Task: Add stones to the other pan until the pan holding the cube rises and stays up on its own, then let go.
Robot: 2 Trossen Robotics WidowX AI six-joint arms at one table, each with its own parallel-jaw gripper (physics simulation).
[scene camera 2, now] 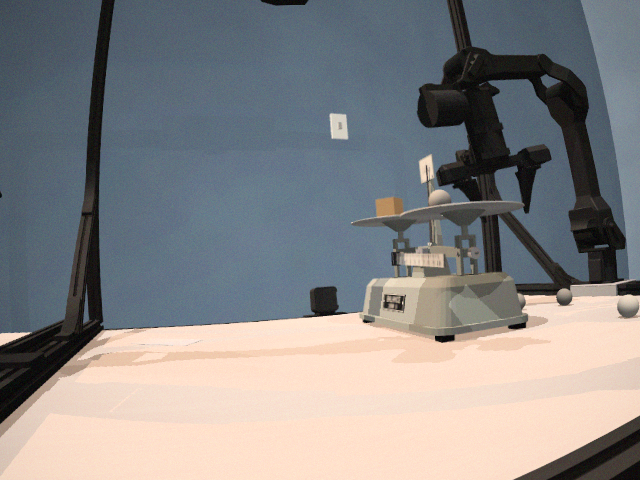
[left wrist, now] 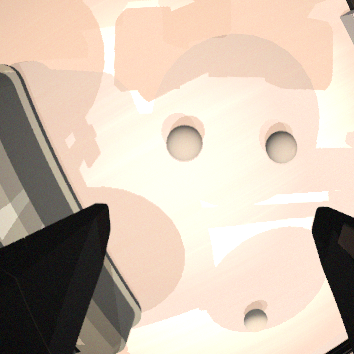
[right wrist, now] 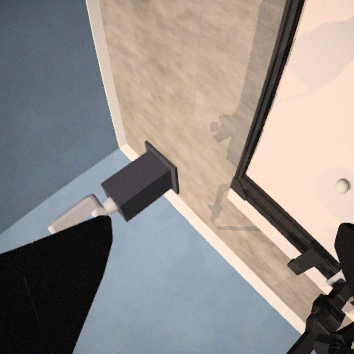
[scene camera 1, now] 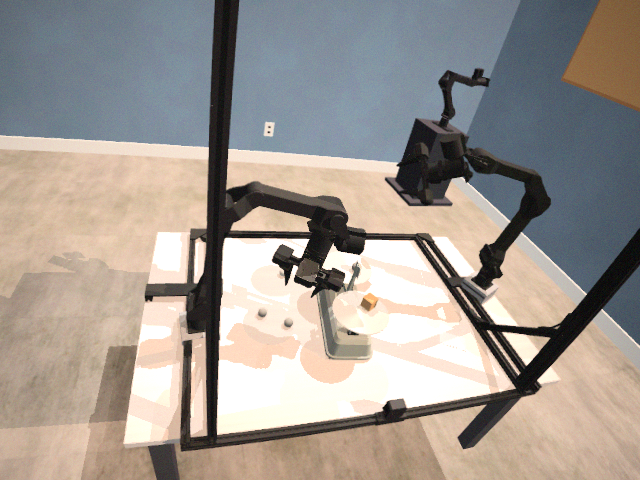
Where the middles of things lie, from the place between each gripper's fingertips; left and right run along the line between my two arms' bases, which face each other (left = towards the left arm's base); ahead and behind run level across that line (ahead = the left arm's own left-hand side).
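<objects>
With the grey balance scale (scene camera 2: pixel 432 301) as the reference, my left gripper is 10 mm past it and 30 mm above it, and 160 mm to the left of it.
As for my right hand, the grey balance scale is 21 cm to the left of that hand, 25 cm behind it and 25 cm below it.
</objects>
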